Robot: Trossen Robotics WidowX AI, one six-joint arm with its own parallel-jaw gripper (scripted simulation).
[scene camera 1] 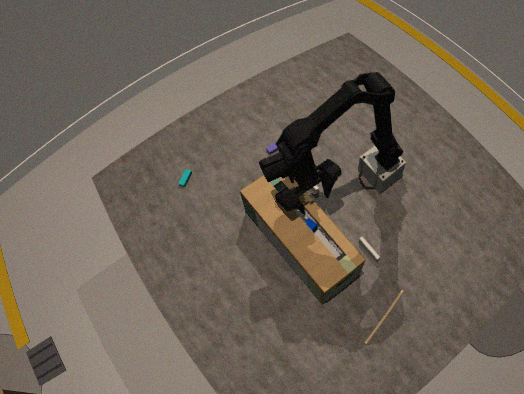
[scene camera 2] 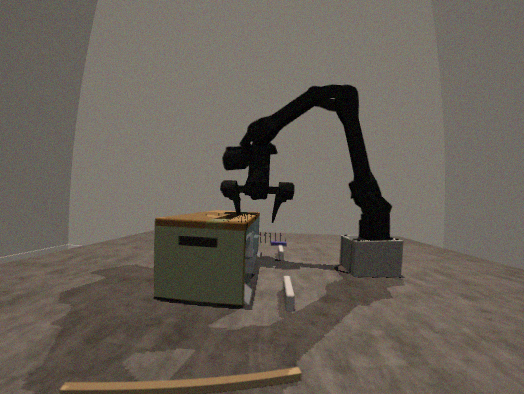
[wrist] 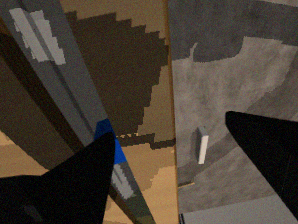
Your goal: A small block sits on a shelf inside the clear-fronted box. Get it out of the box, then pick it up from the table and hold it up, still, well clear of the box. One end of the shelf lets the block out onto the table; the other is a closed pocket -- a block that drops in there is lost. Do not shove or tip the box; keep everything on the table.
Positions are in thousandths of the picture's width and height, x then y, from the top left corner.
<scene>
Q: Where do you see a box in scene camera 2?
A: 400, 654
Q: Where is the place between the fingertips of the gripper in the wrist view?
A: At 569, 569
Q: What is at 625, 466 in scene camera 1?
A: The gripper.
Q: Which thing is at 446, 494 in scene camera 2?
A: The gripper.
</scene>
